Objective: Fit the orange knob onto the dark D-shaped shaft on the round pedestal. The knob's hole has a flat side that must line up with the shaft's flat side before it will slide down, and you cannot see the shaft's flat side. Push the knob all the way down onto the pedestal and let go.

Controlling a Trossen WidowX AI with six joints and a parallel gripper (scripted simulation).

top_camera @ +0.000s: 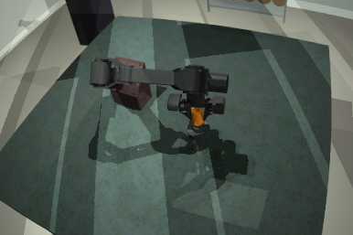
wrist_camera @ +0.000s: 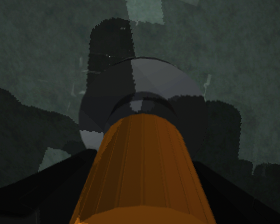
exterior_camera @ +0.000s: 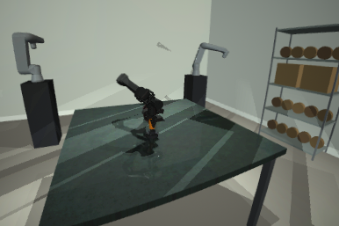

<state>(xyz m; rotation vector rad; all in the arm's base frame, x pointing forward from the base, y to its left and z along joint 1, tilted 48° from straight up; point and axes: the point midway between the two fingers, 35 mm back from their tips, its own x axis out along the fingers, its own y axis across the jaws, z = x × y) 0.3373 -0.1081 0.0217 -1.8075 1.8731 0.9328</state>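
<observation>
Right now my gripper tip is 2 cm below the orange knob. Round my gripper tip: round pedestal (4 cm below).
</observation>
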